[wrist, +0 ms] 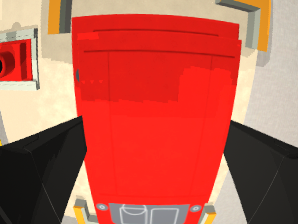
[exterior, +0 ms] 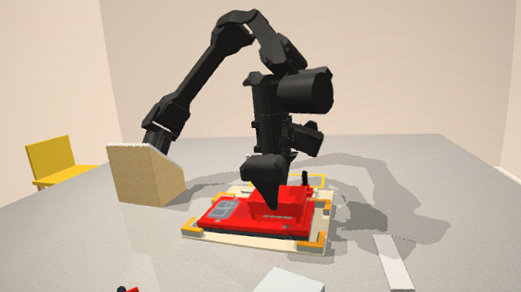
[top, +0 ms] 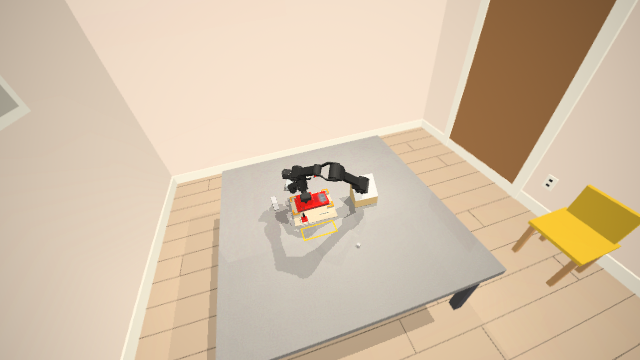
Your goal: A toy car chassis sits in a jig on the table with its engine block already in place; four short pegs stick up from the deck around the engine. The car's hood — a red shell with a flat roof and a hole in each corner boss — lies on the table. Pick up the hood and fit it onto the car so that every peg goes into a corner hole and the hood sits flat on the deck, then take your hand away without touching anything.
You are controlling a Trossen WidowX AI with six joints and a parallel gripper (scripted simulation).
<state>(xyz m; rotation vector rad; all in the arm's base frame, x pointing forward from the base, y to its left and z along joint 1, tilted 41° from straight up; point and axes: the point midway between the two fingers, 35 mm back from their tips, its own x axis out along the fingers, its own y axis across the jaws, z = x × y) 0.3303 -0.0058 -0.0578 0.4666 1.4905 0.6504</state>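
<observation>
The red hood lies right at my gripper tip. Round my gripper tip: wheel (50 mm behind, 250 mm to the right, 40 mm below); grey engine block (10 mm to the left, 30 mm below).
</observation>
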